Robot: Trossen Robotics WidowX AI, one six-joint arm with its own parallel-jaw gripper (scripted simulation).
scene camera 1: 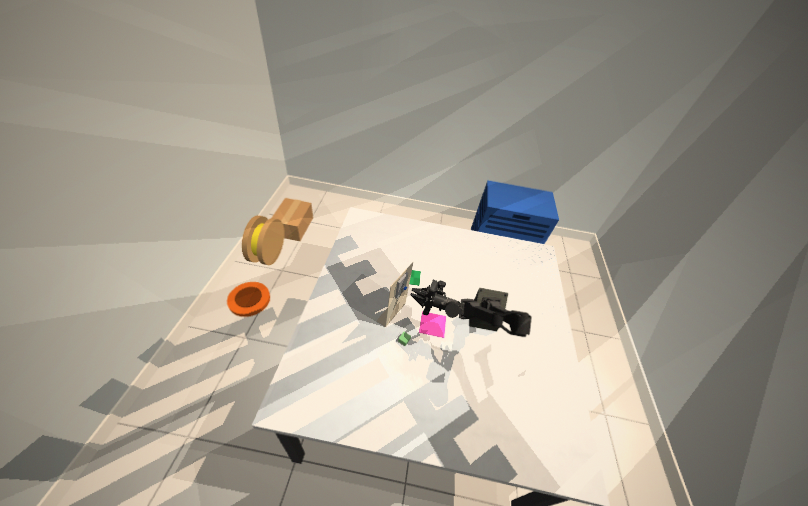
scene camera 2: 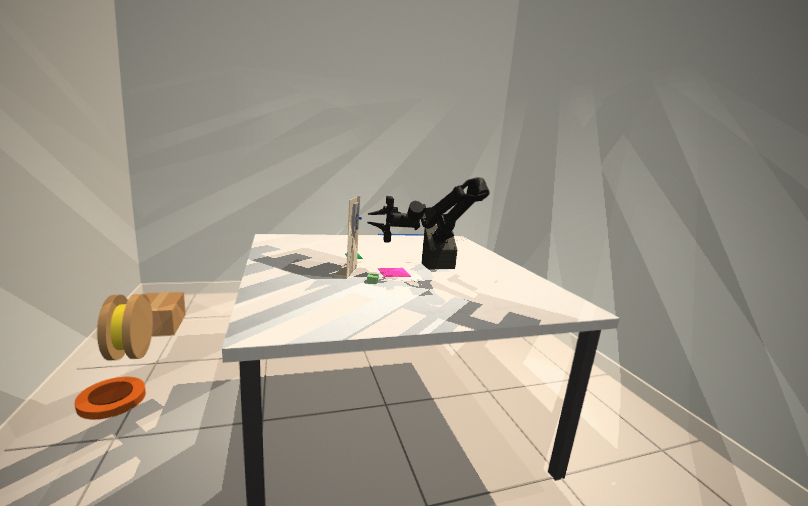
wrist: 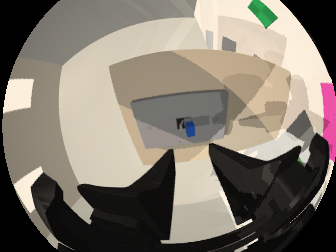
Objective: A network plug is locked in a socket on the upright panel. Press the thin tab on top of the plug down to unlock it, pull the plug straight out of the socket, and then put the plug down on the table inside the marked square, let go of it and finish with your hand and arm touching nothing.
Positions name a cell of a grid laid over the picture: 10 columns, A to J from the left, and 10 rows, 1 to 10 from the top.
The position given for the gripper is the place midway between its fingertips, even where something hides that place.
Scene:
The gripper shows in scene camera 1 (F6), in scene camera 2 (E5) and in the wrist view (F6).

